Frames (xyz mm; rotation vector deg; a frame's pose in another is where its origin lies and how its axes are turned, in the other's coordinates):
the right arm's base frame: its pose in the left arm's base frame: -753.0 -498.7 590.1 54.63 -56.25 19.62
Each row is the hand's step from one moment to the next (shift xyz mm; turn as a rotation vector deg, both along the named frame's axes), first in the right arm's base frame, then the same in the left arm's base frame.
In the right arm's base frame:
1: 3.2 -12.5 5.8 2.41 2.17 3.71
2: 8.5 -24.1 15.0 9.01 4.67 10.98
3: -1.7 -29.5 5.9 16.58 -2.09 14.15
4: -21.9 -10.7 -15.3 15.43 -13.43 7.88
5: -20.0 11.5 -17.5 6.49 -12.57 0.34
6: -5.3 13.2 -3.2 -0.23 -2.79 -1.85
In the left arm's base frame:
1: 6.5 -12.3 -2.7 -2.11 -2.15 3.90
2: 11.7 -27.1 -2.5 -4.10 -7.64 12.18
3: 14.6 -21.2 -15.7 2.57 -15.22 15.54
4: 3.3 9.7 -26.9 12.59 -16.39 7.32
5: -8.6 23.8 -14.1 11.32 -8.41 -1.18
6: -9.5 10.9 1.9 2.66 -0.05 -2.04

